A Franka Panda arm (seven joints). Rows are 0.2 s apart.
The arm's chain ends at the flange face. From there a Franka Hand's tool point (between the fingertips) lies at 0.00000 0.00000 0.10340 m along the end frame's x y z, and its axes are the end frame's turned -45 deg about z.
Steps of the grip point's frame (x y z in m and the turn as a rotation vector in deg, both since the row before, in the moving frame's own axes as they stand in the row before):
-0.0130 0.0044 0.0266 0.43 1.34 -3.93
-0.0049 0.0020 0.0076 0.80 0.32 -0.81
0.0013 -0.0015 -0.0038 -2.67 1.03 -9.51
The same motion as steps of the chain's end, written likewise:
-0.0072 0.0146 0.0266 1.25 0.64 -3.93
-0.0014 0.0063 0.0076 0.79 -0.34 -0.81
-0.0050 -0.0037 -0.0037 -1.16 2.62 -9.51

